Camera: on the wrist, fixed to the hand. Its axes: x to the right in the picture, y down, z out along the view.
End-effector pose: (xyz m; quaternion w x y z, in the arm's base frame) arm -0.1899 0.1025 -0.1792 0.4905 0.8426 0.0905 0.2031
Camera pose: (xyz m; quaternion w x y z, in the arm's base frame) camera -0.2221 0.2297 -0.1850 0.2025 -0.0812 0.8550 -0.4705
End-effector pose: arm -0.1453 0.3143 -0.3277 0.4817 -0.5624 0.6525 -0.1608
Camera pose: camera -0.1954 0.2433 -0.2293 0.1651 0.6533 0.5447 0.4993
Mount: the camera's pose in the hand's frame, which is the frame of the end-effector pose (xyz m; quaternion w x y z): 0.0142 -0.0674 -0.1118 0.0127 0.0058 0.0211 -0.9997
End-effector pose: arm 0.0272 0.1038 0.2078 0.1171 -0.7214 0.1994 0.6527
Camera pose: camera 0.1579 0.1141 0.2011 0.6540 -0.2216 -0.7124 -0.1252
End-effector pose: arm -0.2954 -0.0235 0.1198 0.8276 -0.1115 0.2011 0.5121
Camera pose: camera -0.2541 -0.0861 0.0120 0.5188 -0.2085 -0.0885 -0.8243
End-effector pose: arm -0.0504 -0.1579 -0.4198 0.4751 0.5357 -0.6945 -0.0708
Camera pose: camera 0.0778 -0.1516 -0.3922 0.0532 -0.7053 -0.5363 0.4605
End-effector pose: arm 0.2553 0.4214 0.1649 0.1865 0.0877 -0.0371 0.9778
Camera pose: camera 0.2497 0.5008 0.0604 0.9802 0.0187 0.0968 -0.1720
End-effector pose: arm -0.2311 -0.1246 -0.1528 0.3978 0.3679 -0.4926 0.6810
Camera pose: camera -0.1882 -0.0010 -0.1419 0.6941 0.4851 0.3739 -0.3784
